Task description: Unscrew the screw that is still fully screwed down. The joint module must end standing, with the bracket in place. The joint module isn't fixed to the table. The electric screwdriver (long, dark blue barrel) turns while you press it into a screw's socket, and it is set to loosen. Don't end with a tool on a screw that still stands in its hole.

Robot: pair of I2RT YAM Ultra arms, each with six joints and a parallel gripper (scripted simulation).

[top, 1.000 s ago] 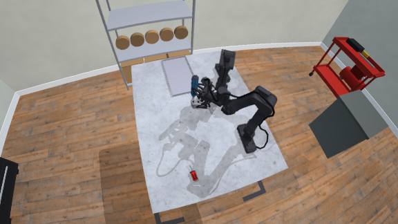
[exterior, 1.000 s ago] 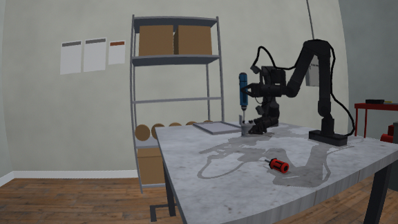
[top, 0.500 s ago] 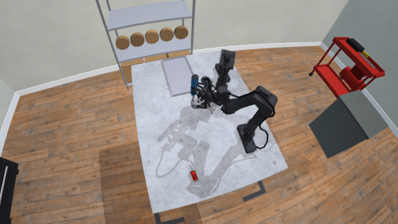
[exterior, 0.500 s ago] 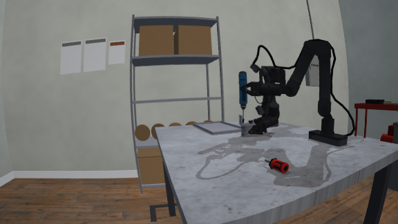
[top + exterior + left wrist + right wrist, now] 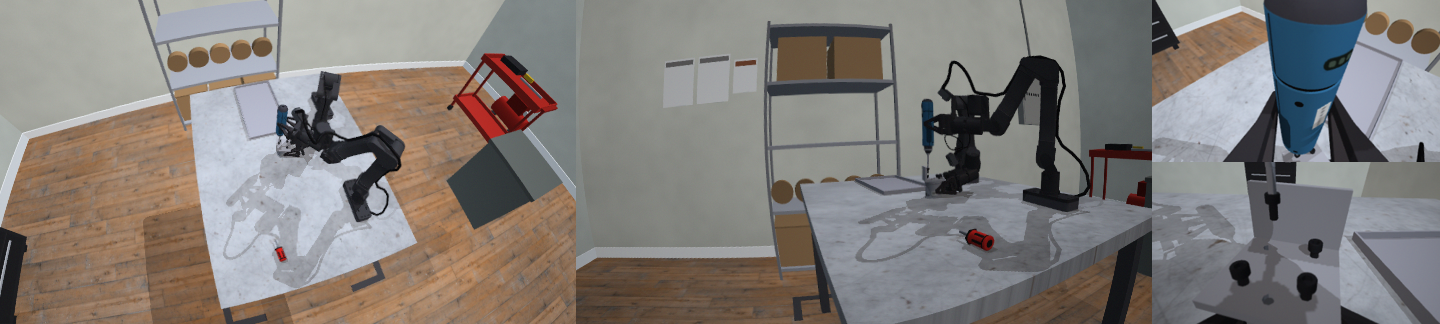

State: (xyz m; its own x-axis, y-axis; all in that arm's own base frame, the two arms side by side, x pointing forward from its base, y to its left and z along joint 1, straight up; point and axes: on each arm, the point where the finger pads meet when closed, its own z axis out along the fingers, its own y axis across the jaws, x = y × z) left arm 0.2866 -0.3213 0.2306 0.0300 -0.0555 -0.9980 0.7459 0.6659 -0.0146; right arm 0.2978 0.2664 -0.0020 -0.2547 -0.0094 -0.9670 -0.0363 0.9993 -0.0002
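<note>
The joint module is right at my right hand. Round my right hand: screw (7 cm above, 3 cm ahead, 1 cm to the left); then grey bracket (5 cm above); then bit (10 cm above, 2 cm ahead, 1 cm to the left).
</note>
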